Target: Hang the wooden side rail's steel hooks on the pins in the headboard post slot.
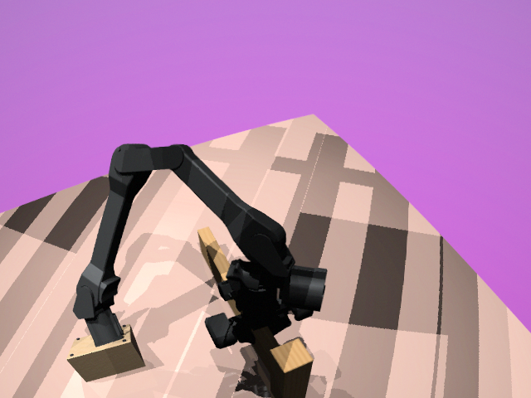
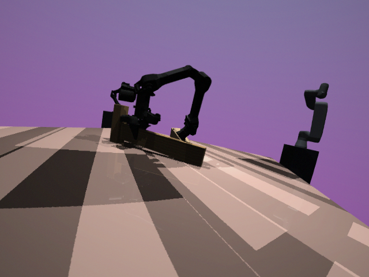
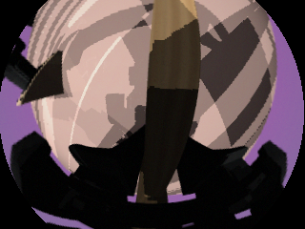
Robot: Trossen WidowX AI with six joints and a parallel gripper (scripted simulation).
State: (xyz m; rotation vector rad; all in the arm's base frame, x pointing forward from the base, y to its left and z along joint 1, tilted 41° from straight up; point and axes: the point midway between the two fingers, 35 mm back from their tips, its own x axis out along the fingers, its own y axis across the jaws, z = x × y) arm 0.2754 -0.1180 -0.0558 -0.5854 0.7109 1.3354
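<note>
Now: gripper tip 2 cm past the wooden headboard post, 12 cm to the left of it and 4 cm below it.
</note>
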